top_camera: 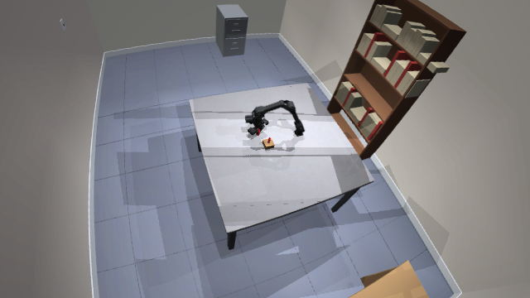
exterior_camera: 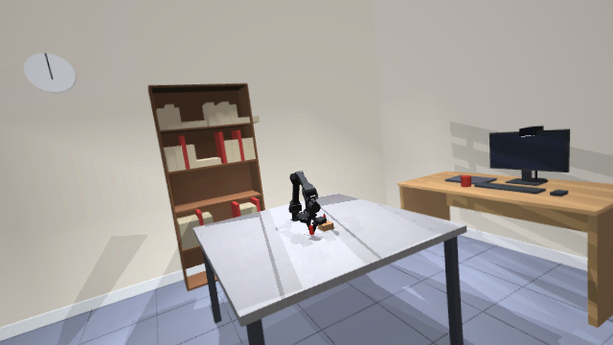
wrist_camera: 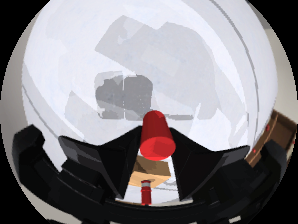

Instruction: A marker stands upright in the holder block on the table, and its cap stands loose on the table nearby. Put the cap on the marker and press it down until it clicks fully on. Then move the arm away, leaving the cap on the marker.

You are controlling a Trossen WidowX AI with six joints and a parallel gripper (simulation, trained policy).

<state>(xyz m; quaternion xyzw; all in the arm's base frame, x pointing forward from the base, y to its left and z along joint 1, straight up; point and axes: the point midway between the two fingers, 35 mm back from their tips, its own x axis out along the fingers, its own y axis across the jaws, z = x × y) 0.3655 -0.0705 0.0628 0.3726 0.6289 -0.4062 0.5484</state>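
Now: gripper tip 120 mm to the right of the wooden holder block, 40 mm past it and 10 mm above it. The rest, counted from my gripper tip: red cap 10 mm above.
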